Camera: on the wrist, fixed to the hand. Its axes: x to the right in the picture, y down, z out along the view.
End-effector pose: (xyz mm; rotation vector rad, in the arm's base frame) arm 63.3 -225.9 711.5 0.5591 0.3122 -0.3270
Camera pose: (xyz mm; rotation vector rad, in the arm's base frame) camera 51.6 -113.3 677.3 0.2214 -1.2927 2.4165
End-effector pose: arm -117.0 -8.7 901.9 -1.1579 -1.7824 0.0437
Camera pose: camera -0.1 -27.0 901.4 2.0407 -1.0201 -1.5394
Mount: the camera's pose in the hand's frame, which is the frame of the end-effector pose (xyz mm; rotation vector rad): -22.1 69.7 -93.0 0.1167 0.6672 -3.0587
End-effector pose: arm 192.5 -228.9 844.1 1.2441 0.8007 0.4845
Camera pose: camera 114.2 -165.9 906.6 -1.0824 2.0740 -1.7201
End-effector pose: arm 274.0 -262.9 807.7 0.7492 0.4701 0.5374
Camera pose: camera 183.7 -186.5 803.9 -0.6737 1.5296 -2.1867
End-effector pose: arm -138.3 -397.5 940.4 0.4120 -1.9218 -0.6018
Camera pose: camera -45.5 -349.7 996.0 -2.5595 -0.7926 1.3151
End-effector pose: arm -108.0 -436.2 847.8 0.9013 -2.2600 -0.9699
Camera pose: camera -57.3 -422.9 953.9 -2.5422 -1.0229 0.4283
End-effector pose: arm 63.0 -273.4 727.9 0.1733 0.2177 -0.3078
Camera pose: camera 47.4 -183.1 653.1 0.1026 -0.8155 2.6742
